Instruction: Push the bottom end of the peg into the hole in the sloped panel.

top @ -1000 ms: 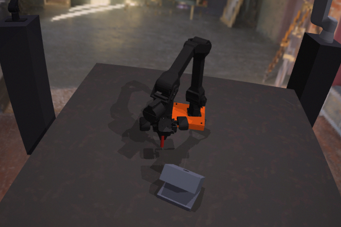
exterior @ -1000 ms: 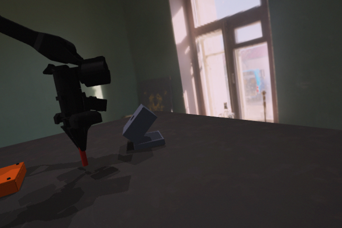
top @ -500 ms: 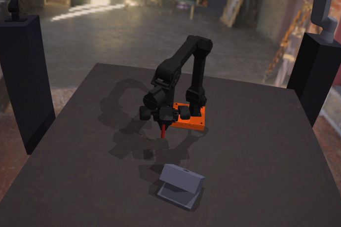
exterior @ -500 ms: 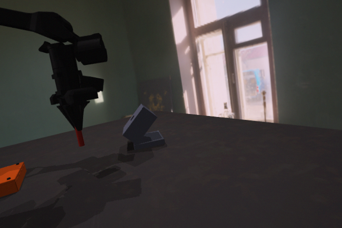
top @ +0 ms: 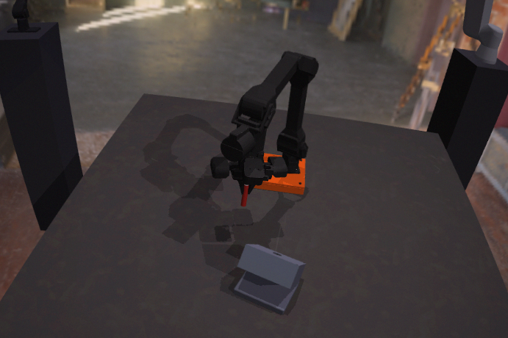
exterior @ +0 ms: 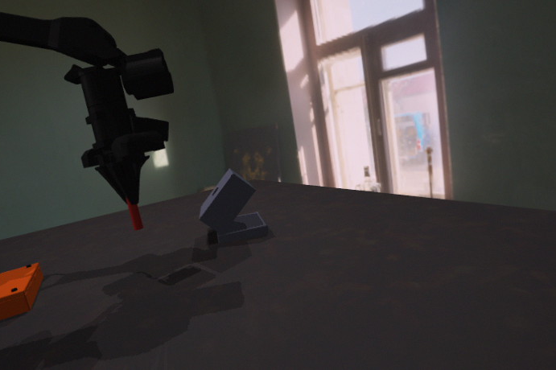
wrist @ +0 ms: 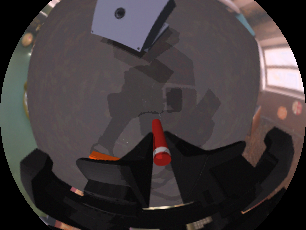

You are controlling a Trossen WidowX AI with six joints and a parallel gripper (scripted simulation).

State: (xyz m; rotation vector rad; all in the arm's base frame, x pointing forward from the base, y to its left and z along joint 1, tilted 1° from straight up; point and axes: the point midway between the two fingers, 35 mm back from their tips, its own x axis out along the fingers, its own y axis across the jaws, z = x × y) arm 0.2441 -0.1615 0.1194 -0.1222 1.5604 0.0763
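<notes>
Right now my gripper tip is 20 cm short of the grey sloped panel, 6 cm to the right of it and 5 cm above it. Round my gripper tip: red peg: 2 cm above; then panel foot: 22 cm ahead, 11 cm below, 5 cm to the left.
</notes>
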